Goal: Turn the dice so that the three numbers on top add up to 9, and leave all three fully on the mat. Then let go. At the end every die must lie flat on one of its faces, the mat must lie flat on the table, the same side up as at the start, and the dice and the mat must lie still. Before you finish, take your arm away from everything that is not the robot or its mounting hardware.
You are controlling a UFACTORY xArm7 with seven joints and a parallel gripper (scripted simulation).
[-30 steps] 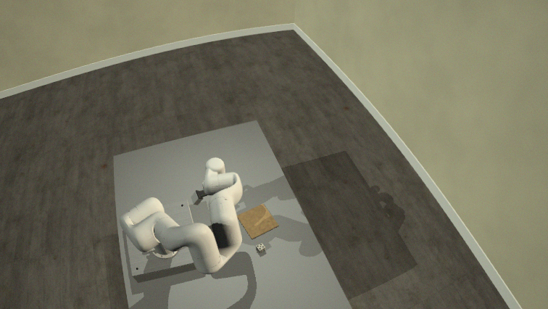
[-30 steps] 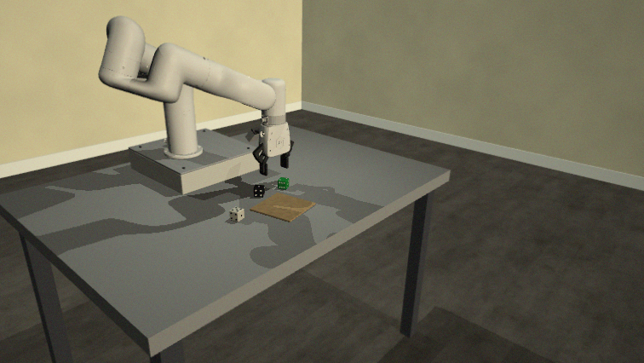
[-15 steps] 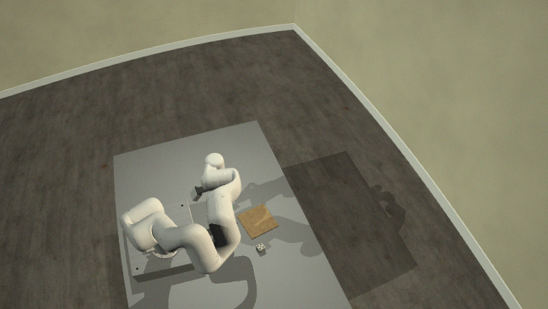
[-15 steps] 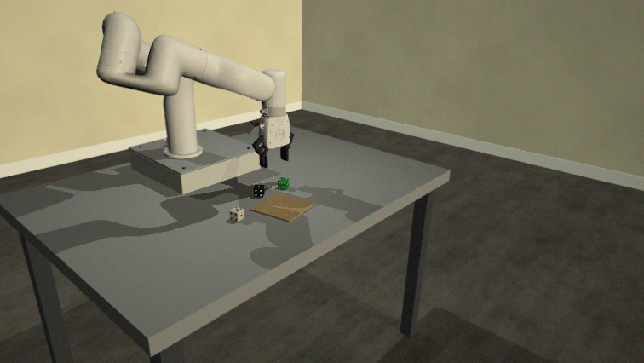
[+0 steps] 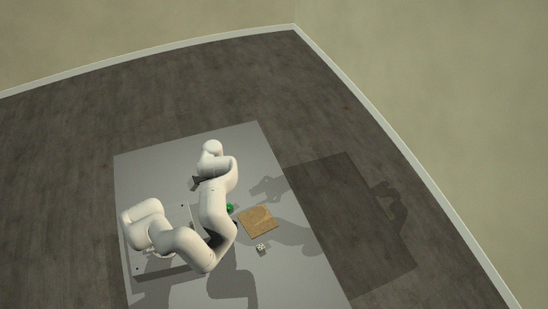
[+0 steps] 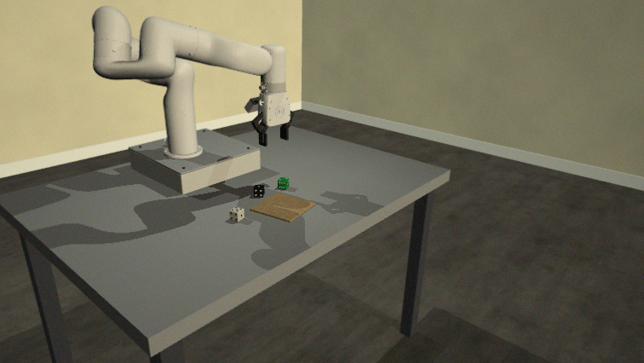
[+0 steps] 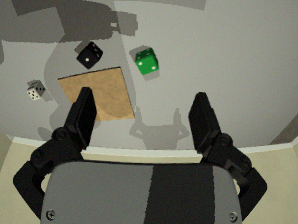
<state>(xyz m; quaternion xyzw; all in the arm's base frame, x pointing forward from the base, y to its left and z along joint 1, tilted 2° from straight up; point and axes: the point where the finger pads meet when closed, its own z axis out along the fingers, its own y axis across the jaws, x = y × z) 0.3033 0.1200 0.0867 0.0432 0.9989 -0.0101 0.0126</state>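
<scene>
My hand is 2 cm short of the black die, 9 cm to the left of it and 14 cm above it. Round my hand: green die (4 cm ahead, 14 cm below); then white die (8 cm ahead, 25 cm to the right, 14 cm below); then tan mat (13 cm ahead, 11 cm to the right, 16 cm below).
</scene>
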